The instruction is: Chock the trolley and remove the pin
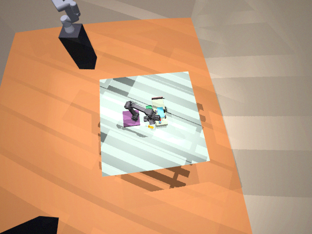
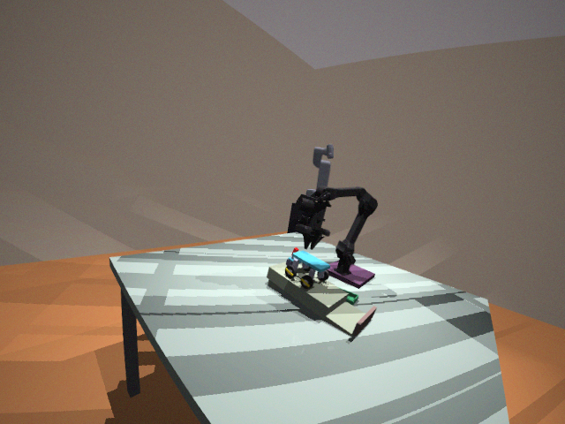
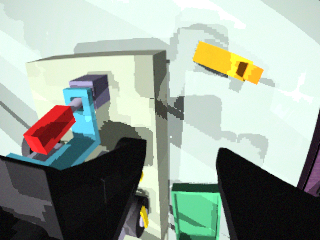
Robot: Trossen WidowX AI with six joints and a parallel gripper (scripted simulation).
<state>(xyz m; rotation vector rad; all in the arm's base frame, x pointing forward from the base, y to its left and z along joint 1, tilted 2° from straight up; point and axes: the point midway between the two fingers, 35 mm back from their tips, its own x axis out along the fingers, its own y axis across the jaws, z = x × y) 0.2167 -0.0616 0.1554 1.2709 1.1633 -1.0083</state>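
The yellow chock lies 130 mm below my gripper tip, 50 mm to the right of it and 20 mm behind it. The rest, counted from my gripper tip: ramp 110 mm to the left, 100 mm below, 90 mm ahead; then blue-topped trolley 100 mm to the left, 90 mm ahead, 40 mm below; then stop pin 90 mm ahead, 20 mm below.
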